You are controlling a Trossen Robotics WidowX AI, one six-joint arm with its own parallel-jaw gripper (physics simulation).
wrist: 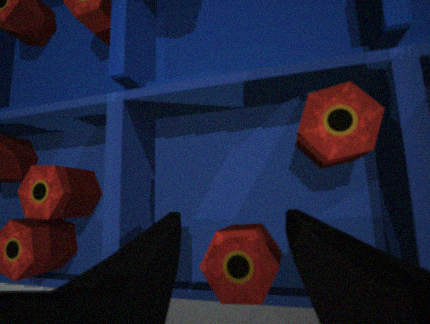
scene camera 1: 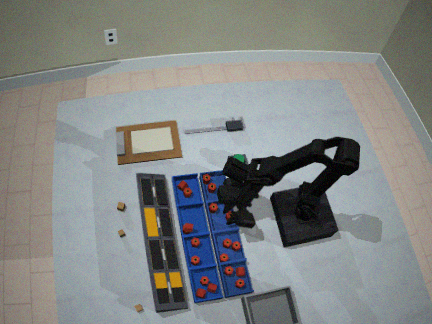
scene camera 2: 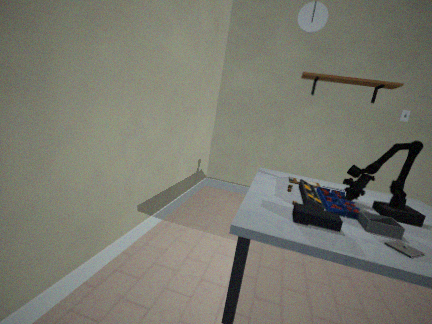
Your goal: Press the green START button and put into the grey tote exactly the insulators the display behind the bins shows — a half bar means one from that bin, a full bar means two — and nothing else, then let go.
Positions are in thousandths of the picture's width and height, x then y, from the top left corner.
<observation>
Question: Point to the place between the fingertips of my gripper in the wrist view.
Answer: At 543,681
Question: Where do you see a display panel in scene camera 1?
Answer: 420,943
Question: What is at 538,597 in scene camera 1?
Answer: My gripper.
</observation>
